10 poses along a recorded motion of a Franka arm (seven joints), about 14 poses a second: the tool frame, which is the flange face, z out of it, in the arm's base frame.
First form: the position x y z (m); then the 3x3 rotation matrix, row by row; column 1 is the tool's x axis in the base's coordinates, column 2 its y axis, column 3 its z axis. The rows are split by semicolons.
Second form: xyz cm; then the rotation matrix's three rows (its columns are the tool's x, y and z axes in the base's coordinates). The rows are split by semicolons. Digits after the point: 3 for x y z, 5 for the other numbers.
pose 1, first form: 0.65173 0.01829 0.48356; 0.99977 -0.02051 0.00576; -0.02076 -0.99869 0.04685; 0.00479 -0.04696 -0.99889
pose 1, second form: 65.173 1.829 48.356; 0.99977 -0.02051 0.00576; -0.02076 -0.99869 0.04685; 0.00479 -0.04696 -0.99889
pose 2, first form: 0.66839 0.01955 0.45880; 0.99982 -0.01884 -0.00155; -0.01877 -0.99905 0.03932; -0.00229 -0.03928 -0.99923
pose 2, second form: 66.839 1.955 45.880; 0.99982 -0.01884 -0.00155; -0.01877 -0.99905 0.03932; -0.00229 -0.03928 -0.99923
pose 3, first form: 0.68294 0.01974 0.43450; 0.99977 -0.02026 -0.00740; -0.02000 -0.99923 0.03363; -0.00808 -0.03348 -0.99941
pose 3, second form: 68.294 1.974 43.450; 0.99977 -0.02026 -0.00740; -0.02000 -0.99923 0.03363; -0.00808 -0.03348 -0.99941
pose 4, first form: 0.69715 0.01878 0.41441; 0.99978 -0.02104 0.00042; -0.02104 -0.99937 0.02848; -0.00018 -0.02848 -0.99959
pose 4, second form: 69.715 1.878 41.441; 0.99978 -0.02104 0.00042; -0.02104 -0.99937 0.02848; -0.00018 -0.02848 -0.99959
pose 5, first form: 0.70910 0.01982 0.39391; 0.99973 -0.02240 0.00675; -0.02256 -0.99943 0.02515; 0.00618 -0.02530 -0.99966
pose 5, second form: 70.910 1.982 39.391; 0.99973 -0.02240 0.00675; -0.02256 -0.99943 0.02515; 0.00618 -0.02530 -0.99966
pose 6, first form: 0.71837 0.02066 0.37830; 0.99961 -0.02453 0.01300; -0.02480 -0.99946 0.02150; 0.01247 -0.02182 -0.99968
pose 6, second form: 71.837 2.066 37.830; 0.99961 -0.02453 0.01300; -0.02480 -0.99946 0.02150; 0.01247 -0.02182 -0.99968
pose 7, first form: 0.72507 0.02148 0.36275; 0.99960 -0.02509 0.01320; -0.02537 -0.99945 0.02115; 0.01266 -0.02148 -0.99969
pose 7, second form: 72.507 2.148 36.275; 0.99960 -0.02509 0.01320; -0.02537 -0.99945 0.02115; 0.01266 -0.02148 -0.99969
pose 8, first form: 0.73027 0.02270 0.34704; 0.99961 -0.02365 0.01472; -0.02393 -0.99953 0.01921; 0.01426 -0.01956 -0.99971
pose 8, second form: 73.027 2.270 34.704; 0.99961 -0.02365 0.01472; -0.02393 -0.99953 0.01921; 0.01426 -0.01956 -0.99971
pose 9, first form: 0.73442 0.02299 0.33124; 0.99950 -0.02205 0.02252; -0.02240 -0.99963 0.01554; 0.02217 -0.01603 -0.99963
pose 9, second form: 73.442 2.299 33.124; 0.99950 -0.02205 0.02252; -0.02240 -0.99963 0.01554; 0.02217 -0.01603 -0.99963
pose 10, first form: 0.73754 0.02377 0.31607; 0.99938 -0.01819 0.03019; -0.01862 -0.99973 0.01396; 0.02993 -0.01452 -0.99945
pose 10, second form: 73.754 2.377 31.607; 0.99938 -0.01819 0.03019; -0.01862 -0.99973 0.01396; 0.02993 -0.01452 -0.99945
